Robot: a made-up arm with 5 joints.
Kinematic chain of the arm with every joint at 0, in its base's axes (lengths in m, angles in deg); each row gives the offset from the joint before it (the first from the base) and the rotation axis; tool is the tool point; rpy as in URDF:
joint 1: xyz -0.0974 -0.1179 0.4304 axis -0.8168 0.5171 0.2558
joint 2: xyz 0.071 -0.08 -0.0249 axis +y
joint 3: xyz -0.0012 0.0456 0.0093 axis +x
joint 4: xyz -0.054 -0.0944 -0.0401 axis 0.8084 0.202 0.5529
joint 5: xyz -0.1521 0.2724 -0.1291 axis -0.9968 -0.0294 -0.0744
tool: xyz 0.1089 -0.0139 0.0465 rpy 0 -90 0
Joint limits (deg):
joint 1: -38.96..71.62
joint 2: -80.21..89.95
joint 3: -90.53..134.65
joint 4: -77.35..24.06
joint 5: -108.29..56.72
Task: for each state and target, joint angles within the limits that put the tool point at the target. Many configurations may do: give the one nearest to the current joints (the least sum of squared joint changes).
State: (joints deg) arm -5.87 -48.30 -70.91 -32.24 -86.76
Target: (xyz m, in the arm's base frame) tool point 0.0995 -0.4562 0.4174
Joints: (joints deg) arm 9.13 -53.89 -49.66 -70.39 -108.29
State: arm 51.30 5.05 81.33 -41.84 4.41
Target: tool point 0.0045 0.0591 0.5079
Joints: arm 37.65 19.12 106.27 -13.47 1.69
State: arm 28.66 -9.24 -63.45 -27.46 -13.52
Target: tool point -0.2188 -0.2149 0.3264
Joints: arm 27.17 18.33 -56.19 7.60 -19.12
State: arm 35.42 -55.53 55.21 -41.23 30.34
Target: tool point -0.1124 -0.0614 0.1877
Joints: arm 58.43 -50.56 36.42 -25.73 16.52
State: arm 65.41 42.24 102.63 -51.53 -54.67
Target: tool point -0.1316 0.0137 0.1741
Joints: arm 60.07 41.63 107.05 -68.26 -63.93
